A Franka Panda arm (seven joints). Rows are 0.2 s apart.
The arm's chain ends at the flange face. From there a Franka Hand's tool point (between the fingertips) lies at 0.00 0.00 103.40 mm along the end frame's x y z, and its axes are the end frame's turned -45 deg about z.
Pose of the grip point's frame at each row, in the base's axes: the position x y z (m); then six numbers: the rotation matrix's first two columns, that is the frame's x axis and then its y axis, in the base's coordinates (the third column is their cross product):
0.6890, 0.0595, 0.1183, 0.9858, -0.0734, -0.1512, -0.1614, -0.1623, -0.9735
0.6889, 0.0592, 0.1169, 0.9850, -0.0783, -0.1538, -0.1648, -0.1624, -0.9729
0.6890, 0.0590, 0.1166, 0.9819, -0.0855, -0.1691, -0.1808, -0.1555, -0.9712
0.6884, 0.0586, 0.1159, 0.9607, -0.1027, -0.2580, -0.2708, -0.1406, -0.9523
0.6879, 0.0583, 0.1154, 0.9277, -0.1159, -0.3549, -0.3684, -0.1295, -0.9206
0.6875, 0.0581, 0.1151, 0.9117, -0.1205, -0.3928, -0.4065, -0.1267, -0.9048
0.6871, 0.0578, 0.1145, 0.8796, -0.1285, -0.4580, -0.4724, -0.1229, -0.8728
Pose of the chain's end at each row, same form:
0.6841, -0.0423, 0.1361, 0.5829, -0.1667, -0.7953, -0.8112, -0.0629, -0.5815
0.6836, -0.0425, 0.1348, 0.5800, -0.1702, -0.7967, -0.8130, -0.0595, -0.5792
0.6831, -0.0428, 0.1340, 0.5665, -0.1704, -0.8063, -0.8222, -0.0495, -0.5672
0.6820, -0.0432, 0.1327, 0.4878, -0.1720, -0.8558, -0.8708, -0.0268, -0.4909
0.6816, -0.0435, 0.1322, 0.3955, -0.1735, -0.9019, -0.9165, -0.0096, -0.4000
0.6814, -0.0437, 0.1321, 0.3572, -0.1748, -0.9175, -0.9321, -0.0044, -0.3620
0.6813, -0.0440, 0.1320, 0.2879, -0.1778, -0.9410, -0.9560, 0.0040, -0.2933

